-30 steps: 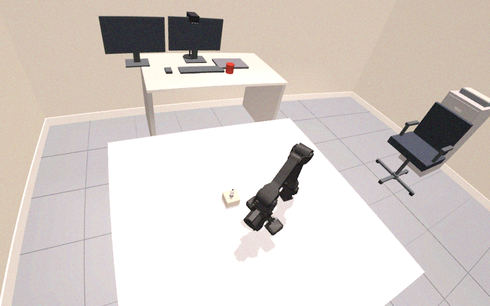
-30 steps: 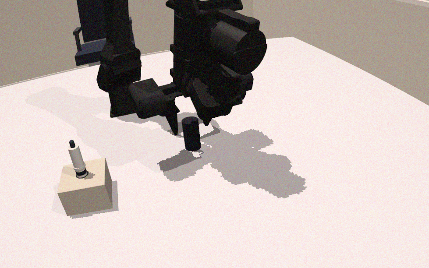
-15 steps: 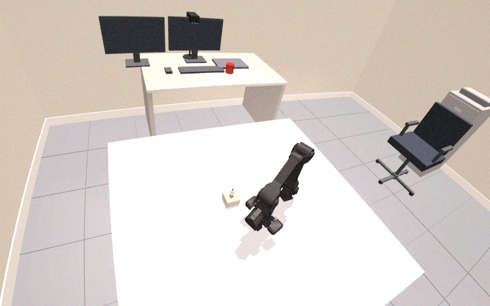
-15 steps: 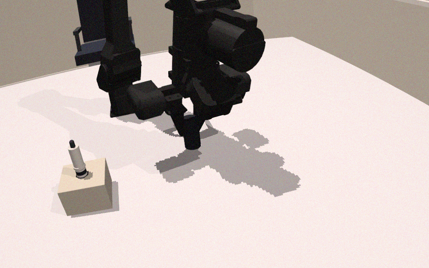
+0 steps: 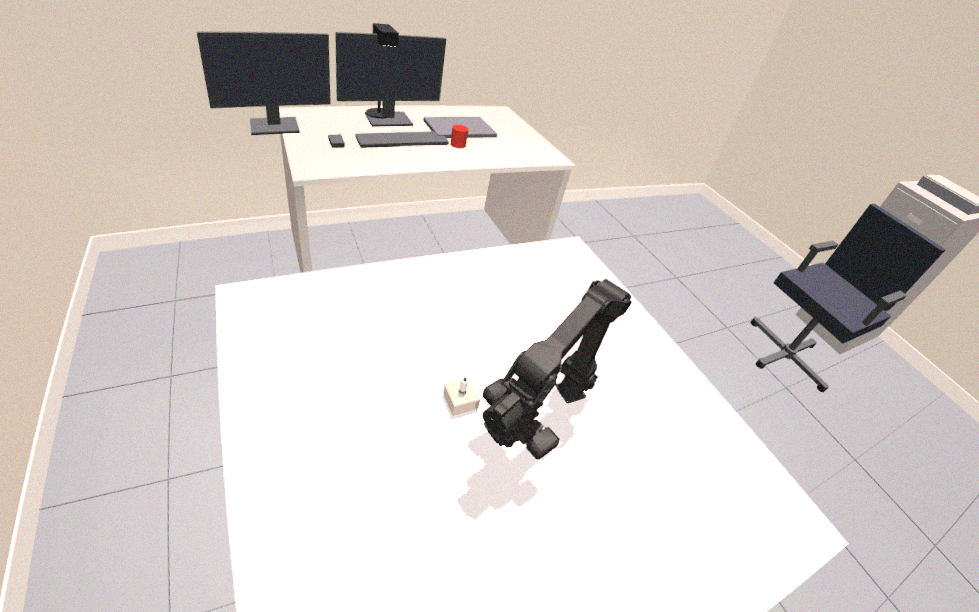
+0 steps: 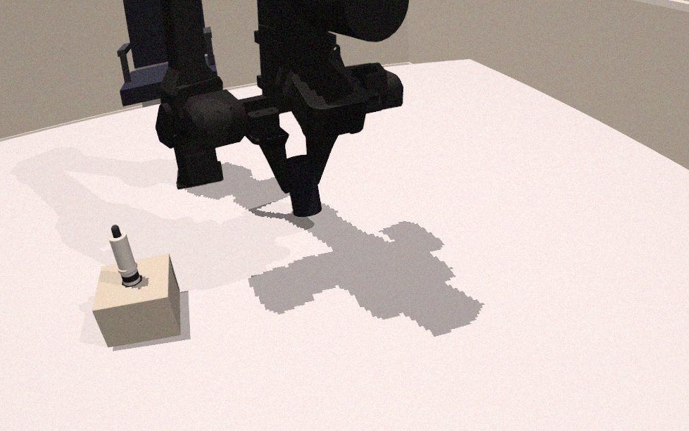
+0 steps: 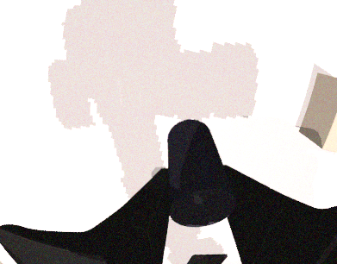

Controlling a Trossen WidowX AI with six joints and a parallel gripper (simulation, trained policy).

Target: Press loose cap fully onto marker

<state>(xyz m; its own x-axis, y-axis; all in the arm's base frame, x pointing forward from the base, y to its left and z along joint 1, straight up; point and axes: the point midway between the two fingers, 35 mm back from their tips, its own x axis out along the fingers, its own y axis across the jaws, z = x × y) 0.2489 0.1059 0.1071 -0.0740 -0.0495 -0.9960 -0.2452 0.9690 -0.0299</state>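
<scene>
Now: gripper tip 170 mm to the left of the beige holder block, 50 mm short of it and 50 mm above it. Also, from my gripper tip: black cap: 10 mm ahead.
</scene>
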